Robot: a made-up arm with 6 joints.
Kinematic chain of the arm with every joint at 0, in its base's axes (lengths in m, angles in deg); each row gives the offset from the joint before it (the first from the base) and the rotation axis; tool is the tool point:
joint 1: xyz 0 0 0.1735 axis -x
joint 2: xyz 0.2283 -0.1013 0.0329 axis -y
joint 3: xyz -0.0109 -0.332 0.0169 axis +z
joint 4: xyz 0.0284 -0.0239 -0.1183 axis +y
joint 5: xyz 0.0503 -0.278 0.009 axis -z
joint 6: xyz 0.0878 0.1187 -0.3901 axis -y
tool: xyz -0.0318 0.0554 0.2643
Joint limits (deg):
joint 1: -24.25..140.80
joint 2: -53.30..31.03
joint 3: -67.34..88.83
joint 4: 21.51..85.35
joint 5: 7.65..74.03
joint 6: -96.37..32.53
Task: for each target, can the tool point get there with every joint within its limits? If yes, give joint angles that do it. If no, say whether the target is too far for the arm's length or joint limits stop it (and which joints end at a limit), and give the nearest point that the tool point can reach.
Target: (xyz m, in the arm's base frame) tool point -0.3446 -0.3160 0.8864
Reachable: yes | joints 91.17 -36.73 -21.46 67.87 31.85 -86.55
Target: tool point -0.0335 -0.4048 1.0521
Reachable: yes | joints 97.75 -17.46 16.97 75.83 32.86 -85.15
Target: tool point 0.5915 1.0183 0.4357
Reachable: no: joint limits stop it (at a limit: joint 1, joint 2, joint 4, joint 5) | nearest point 0.6863 0.5573 0.7187 | short by 0.549 m
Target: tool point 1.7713 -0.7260 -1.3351
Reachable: no: too far | nearest point 0.8471 -0.5399 -0.5220 | short by 1.245 m
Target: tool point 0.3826 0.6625 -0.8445
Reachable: no: joint limits stop it (at a limit: joint 1, joint 3, joint 4, joint 6) | nearest point 0.3248 0.1281 -0.5783 | short by 0.600 m
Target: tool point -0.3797 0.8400 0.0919
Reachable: no: joint limits stop it (at a limit: joint 1, joint 2, joint 4, joint 5, joint 6) | nearest point -0.5320 0.6357 0.2967 | short by 0.327 m
